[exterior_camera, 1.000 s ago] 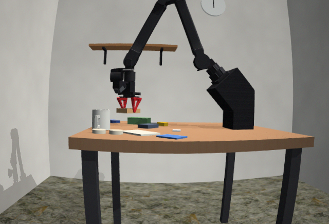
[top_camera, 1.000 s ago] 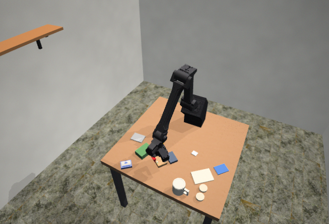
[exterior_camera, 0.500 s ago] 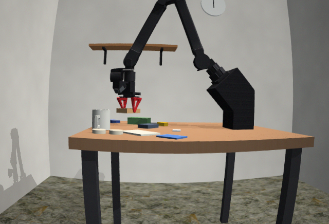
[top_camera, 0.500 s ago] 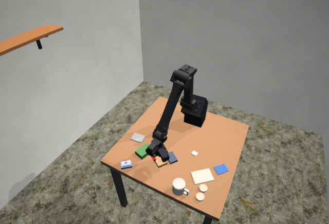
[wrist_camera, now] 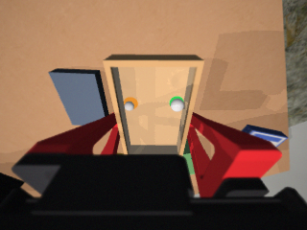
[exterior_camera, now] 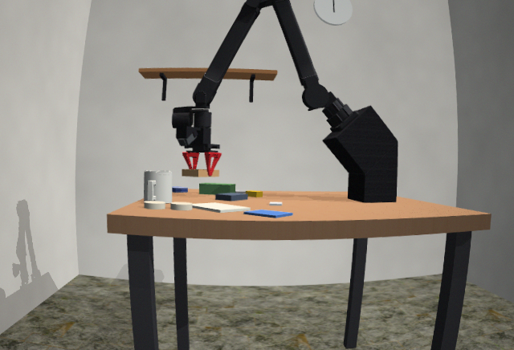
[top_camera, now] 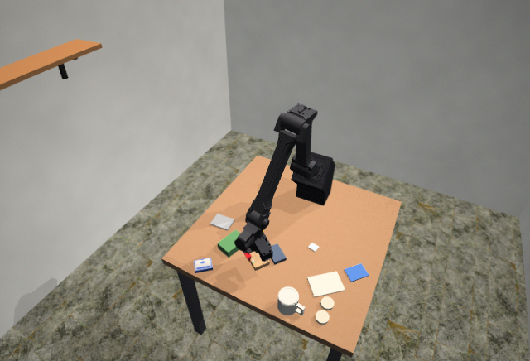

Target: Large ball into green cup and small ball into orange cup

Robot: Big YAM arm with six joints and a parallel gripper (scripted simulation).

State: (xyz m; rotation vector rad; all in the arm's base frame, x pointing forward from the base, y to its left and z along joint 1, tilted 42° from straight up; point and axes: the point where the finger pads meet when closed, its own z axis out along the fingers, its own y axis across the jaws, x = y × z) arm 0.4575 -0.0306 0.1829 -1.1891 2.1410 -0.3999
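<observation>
The wooden puzzle is 10 mm below my hand. Round my hand: yellow block 170 mm behind, 100 mm to the right, 70 mm below; then dark blue block 100 mm behind, 40 mm to the left, 70 mm below; then green block 40 mm behind, 160 mm to the right, 60 mm below.
</observation>
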